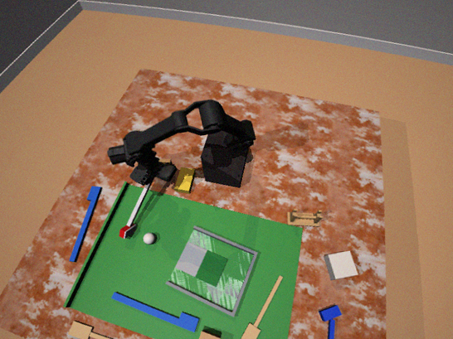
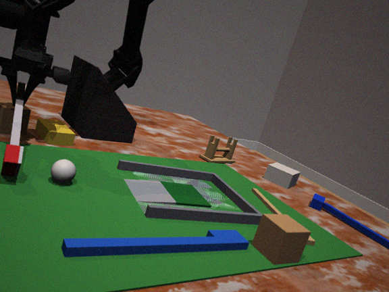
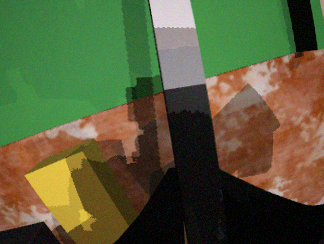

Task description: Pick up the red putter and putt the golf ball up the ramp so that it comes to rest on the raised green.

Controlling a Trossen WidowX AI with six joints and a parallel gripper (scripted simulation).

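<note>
Right now the yellow block is 9 cm to the left of my gripper tip, 6 cm below it and 4 cm behind it. Also, from my gripper tip: green mat 26 cm ahead, 25 cm to the left, 7 cm below; then red putter 12 cm ahead; then white golf ball 22 cm ahead, 7 cm to the left, 5 cm below.
</note>
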